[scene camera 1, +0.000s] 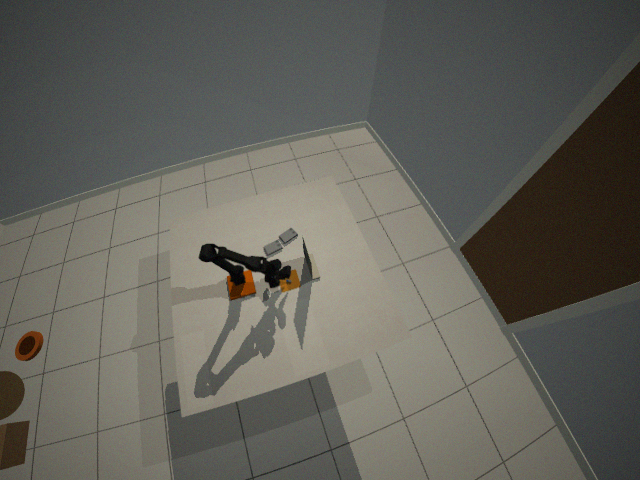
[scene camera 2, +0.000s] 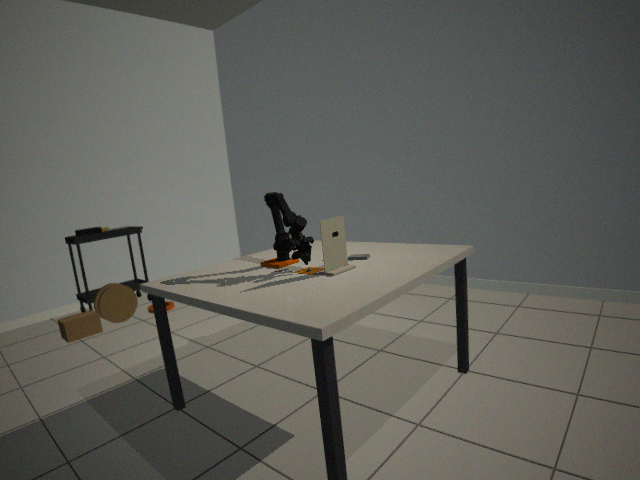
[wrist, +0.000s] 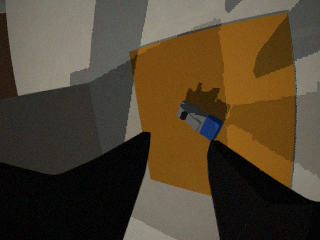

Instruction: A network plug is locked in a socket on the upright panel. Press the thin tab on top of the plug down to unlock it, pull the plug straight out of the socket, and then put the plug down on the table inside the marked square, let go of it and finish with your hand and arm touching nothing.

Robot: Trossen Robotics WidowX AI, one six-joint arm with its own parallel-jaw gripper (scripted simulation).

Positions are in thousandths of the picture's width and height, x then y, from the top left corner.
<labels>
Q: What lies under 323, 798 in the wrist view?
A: The gripper.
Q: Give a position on an upright panel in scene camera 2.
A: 521, 495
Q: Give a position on an orange marked square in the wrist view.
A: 758, 306
</labels>
